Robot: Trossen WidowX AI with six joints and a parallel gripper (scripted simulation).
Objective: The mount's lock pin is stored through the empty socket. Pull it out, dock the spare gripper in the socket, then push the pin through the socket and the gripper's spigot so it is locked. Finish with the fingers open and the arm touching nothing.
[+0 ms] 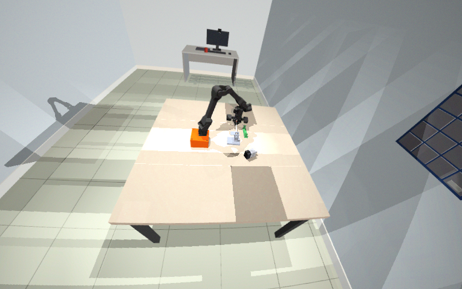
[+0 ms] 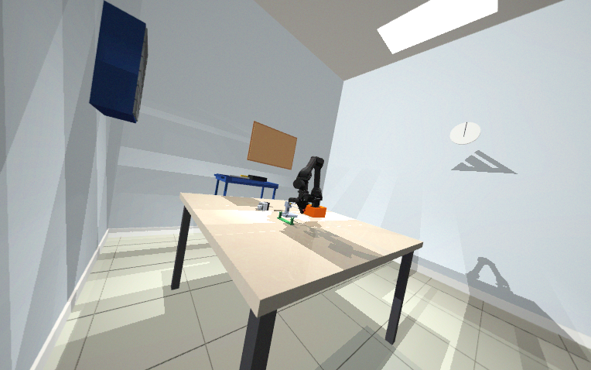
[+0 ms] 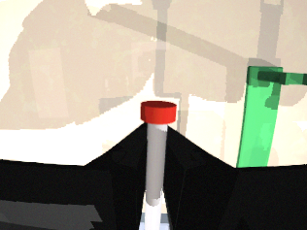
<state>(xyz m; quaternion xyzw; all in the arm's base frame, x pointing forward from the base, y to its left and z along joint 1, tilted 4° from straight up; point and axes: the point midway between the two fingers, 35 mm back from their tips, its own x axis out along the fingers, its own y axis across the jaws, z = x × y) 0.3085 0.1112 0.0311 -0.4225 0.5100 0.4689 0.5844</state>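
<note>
My gripper tip is now 90 mm short of the green rest, 50 mm to the left of it and 30 mm above it. From my gripper tip the other things lie so: mount 150 mm to the right, 40 mm behind, 10 mm below; then spare gripper 320 mm to the right, 60 mm ahead, 30 mm below.
</note>
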